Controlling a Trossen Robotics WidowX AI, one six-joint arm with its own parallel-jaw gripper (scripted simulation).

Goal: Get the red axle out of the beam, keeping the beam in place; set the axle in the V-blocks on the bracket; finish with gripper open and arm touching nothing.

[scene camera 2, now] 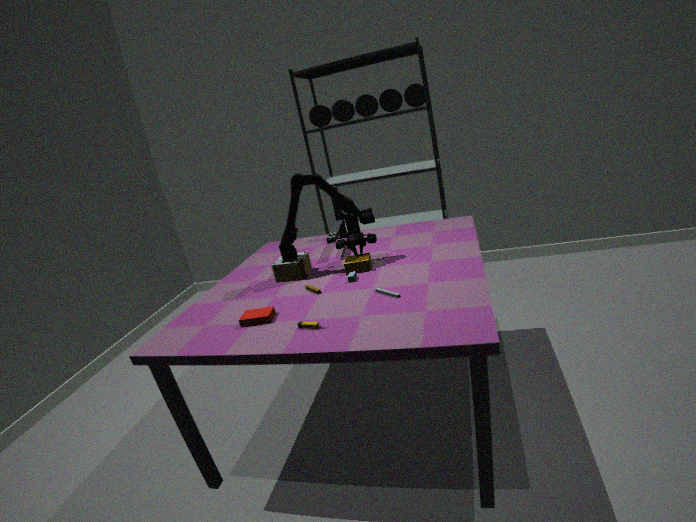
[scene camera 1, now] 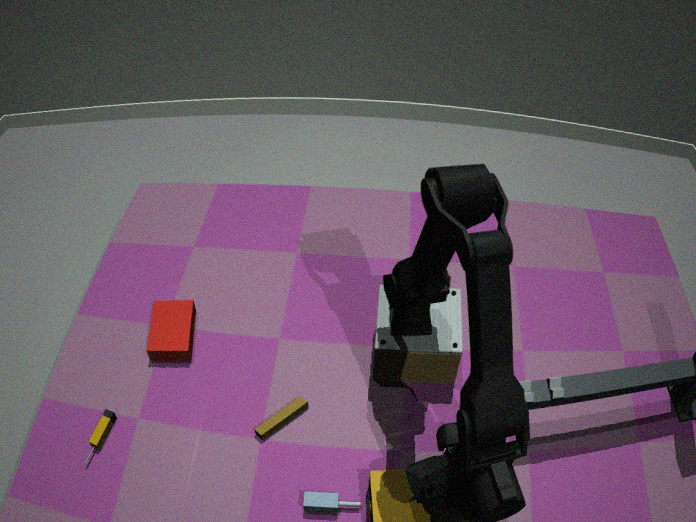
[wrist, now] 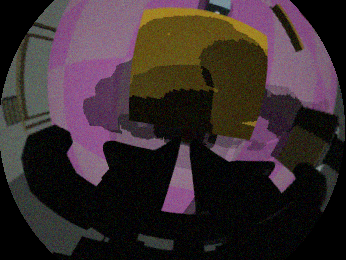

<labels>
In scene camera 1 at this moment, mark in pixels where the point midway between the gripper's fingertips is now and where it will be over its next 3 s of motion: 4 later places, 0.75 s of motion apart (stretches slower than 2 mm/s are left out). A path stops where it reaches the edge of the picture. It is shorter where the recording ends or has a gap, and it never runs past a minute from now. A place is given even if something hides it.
My gripper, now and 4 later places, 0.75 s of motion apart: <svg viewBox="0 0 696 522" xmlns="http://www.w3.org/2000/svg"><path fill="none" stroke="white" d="M455 502L475 500L498 497L511 497L510 494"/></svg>
</labels>
